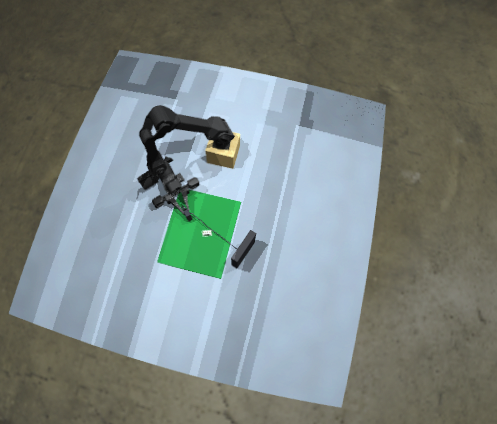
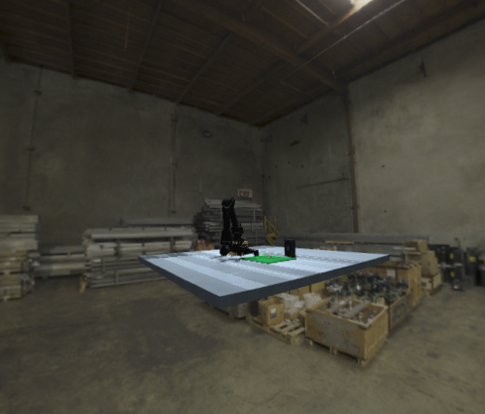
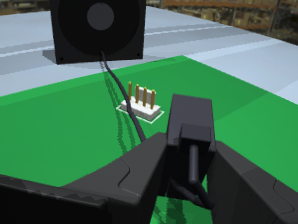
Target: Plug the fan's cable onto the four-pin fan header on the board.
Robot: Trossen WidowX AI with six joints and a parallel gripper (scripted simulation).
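Right now my gripper tip is 60 mm above the green board, 50 mm to the right of it and 50 mm short of it. From my gripper tip the other things lie so: black plug (10 mm below, 10 mm ahead); then fan (210 mm to the left, 110 mm ahead, 10 mm above).
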